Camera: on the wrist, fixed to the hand. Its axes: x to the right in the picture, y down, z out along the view.
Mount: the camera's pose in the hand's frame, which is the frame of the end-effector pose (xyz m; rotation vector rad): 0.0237 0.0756 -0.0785 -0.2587 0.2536 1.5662
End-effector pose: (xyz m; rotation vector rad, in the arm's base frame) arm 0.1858 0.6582 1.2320 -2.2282 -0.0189 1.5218
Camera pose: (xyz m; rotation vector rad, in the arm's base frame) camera 0.2475 0.5687 1.2071 1.7082 -1.3668 -1.1629
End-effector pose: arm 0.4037 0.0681 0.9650 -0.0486 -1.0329 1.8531
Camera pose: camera 0.3713 0.1231 0.8736 1.3072 0.9013 -2.3551
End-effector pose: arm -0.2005 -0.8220 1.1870 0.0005 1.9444 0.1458
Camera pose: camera -0.2872 -0.7533 1.2012 1.3788 1.7111 1.4475
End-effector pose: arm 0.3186 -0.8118 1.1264 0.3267 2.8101 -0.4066
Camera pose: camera 0.2970 -0.7128 1.1731 2.2501 1.8585 0.3755
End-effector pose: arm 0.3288 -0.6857 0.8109 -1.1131 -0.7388 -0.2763
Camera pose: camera 0.4190 -0.7185 0.7541 -1.5529 0.5243 0.8272
